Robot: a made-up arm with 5 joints.
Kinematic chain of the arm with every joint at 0, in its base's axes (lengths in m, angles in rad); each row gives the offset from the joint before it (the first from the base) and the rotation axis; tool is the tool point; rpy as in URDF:
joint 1: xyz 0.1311 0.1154 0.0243 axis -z
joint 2: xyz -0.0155 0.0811 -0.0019 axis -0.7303 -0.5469 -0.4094
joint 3: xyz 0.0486 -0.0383 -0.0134 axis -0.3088 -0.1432 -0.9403
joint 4: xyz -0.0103 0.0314 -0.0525 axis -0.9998 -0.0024 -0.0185
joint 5: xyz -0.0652 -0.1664 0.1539 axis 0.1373 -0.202 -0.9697
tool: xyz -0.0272 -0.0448 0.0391 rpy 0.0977 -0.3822 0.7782
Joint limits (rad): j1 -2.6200..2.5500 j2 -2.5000..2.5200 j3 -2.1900..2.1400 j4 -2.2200..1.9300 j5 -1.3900..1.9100
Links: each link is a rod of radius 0.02 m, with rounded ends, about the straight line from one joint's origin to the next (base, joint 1, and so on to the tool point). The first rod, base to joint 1, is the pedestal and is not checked.
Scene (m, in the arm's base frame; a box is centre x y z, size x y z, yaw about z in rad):
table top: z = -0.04
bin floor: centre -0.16 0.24 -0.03 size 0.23 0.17 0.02 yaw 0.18
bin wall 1: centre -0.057 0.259 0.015 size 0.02 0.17 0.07 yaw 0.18
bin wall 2: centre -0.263 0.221 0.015 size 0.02 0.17 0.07 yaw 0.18
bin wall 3: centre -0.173 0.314 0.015 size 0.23 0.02 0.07 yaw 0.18
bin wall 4: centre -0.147 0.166 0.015 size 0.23 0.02 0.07 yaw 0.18
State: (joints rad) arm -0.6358 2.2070 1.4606 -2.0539 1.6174
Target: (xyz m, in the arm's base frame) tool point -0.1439 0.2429 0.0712
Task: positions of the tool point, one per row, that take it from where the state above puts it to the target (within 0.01 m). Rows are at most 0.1 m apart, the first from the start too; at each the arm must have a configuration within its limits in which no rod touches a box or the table.
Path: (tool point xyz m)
1: 0.1143 -0.1150 0.0668
2: 0.0369 -0.1119 0.0723
3: -0.0417 -0.0804 0.0839
4: -0.1076 -0.0198 0.1028
5: -0.1495 0.0603 0.0942
6: -0.1639 0.1531 0.1100
7: -0.1439 0.2429 0.1435
8: -0.1462 0.2457 0.1069
9: -0.1439 0.2429 0.0712

